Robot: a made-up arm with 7 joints.
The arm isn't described. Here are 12 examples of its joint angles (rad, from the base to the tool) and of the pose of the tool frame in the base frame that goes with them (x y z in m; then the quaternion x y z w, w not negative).
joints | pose
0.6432 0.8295 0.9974 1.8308 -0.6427 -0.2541 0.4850 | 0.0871 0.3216 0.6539 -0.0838 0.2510 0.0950 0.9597
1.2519 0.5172 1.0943 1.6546 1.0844 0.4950 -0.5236 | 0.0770 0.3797 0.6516 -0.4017 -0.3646 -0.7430 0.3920
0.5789 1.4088 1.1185 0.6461 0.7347 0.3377 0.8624 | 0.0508 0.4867 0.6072 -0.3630 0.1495 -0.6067 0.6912
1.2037 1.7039 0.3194 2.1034 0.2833 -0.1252 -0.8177 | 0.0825 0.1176 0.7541 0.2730 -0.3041 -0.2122 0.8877
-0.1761 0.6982 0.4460 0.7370 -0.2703 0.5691 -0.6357 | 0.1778 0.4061 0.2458 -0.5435 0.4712 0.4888 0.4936
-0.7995 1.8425 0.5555 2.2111 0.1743 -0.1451 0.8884 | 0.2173 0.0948 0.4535 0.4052 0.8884 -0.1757 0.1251
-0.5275 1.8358 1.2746 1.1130 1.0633 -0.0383 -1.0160 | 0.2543 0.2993 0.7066 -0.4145 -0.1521 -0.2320 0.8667
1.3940 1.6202 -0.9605 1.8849 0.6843 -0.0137 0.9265 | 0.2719 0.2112 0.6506 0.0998 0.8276 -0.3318 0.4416
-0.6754 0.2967 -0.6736 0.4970 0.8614 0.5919 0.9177 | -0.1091 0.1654 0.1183 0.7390 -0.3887 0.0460 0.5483
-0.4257 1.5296 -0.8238 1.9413 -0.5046 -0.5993 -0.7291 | 0.1133 0.1643 0.2346 0.1374 0.7474 -0.5029 0.4118
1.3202 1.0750 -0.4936 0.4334 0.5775 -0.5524 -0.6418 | 0.3292 0.4220 0.5859 -0.4190 -0.0795 -0.1802 0.8863
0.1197 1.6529 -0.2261 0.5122 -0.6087 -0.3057 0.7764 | 0.1975 0.4760 0.5274 -0.2138 0.8824 0.3990 0.1282
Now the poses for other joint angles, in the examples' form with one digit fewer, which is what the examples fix.
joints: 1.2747 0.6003 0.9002 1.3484 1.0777 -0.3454 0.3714
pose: 0.157 0.394 0.656 0.024 -0.394 -0.702 0.593
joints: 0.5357 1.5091 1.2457 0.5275 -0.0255 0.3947 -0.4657
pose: 0.043 0.503 0.625 -0.674 -0.233 0.091 0.695
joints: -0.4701 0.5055 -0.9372 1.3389 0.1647 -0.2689 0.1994
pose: 0.051 0.044 0.168 0.295 -0.827 0.479 0.024
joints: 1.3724 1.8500 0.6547 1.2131 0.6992 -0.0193 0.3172
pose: -0.104 0.301 0.752 0.023 -0.120 -0.246 0.962
